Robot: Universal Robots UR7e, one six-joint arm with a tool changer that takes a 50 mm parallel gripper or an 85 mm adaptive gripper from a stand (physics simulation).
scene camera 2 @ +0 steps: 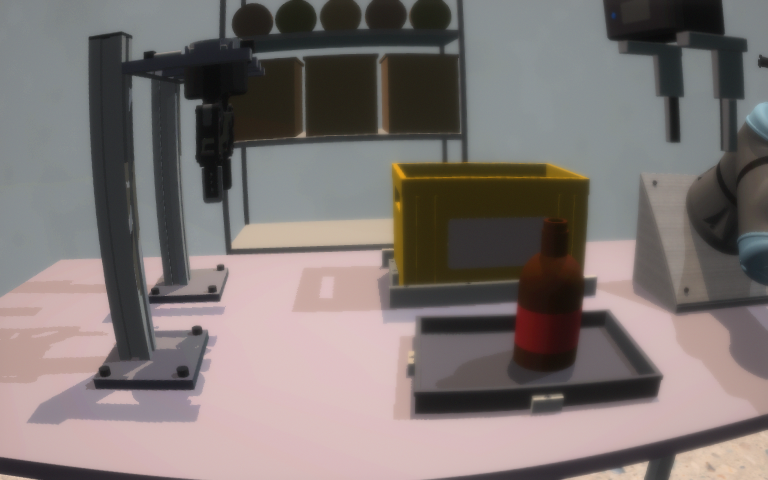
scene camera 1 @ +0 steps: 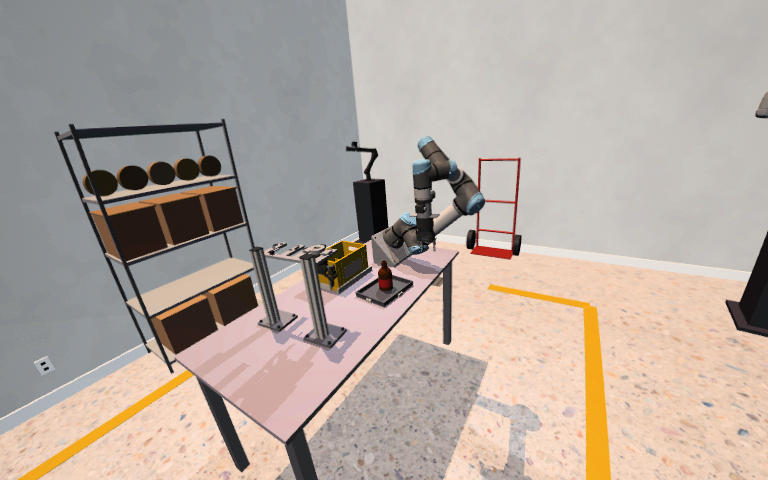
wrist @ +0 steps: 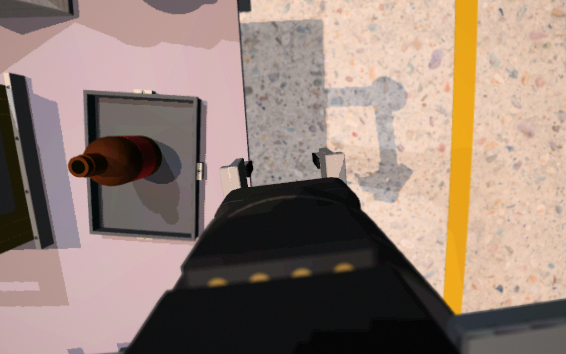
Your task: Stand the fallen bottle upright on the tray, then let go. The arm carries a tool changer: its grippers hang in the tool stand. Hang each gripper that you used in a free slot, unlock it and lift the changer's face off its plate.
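Frame: origin at the arm's base, x ahead, y left, z up, level; millimetres.
Where they show: arm's base, origin of its link: (scene camera 2: 722, 215) (scene camera 1: 392, 238).
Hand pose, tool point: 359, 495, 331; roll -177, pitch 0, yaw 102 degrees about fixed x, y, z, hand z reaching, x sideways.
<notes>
Things, the pixels of their top centre, and the offset from my tool point, as dx, dy, dz.
- brown bottle, centre of its top: (scene camera 2: 555, 220) (wrist: 78, 167) (scene camera 1: 383, 261) +4, -255, -292
- tray, centre of its top: (scene camera 2: 531, 344) (wrist: 140, 168) (scene camera 1: 384, 286) +23, -246, -427
- yellow crate, centre of its top: (scene camera 2: 486, 169) (scene camera 1: 339, 250) +49, -552, -277
The brown bottle (scene camera 1: 385, 281) (scene camera 2: 547, 328) (wrist: 115, 160) with a red label stands upright on the tray (scene camera 2: 472, 400) (wrist: 145, 234), inside its rim. My gripper (scene camera 1: 428, 246) (scene camera 2: 700, 144) (wrist: 282, 164), a parallel one with straight pale fingers, is mounted on the arm. It is open, with nothing between its fingers. It hangs high and well to the side of the bottle, which it does not touch; in the wrist view the table edge and floor show beneath it. The tool stand (scene camera 1: 314, 300) (scene camera 2: 121, 198) holds a black adaptive gripper (scene camera 2: 214, 141).
A yellow crate (scene camera 1: 348, 271) (scene camera 2: 419, 237) stands behind the tray in a low holder. The arm's wedge-shaped base (scene camera 2: 659, 254) is right of the crate. The stand's two tall posts rise at the left. A shelf unit (scene camera 1: 120, 243) stands behind the table; a red hand truck (scene camera 1: 517, 198) stands beyond the arm.
</notes>
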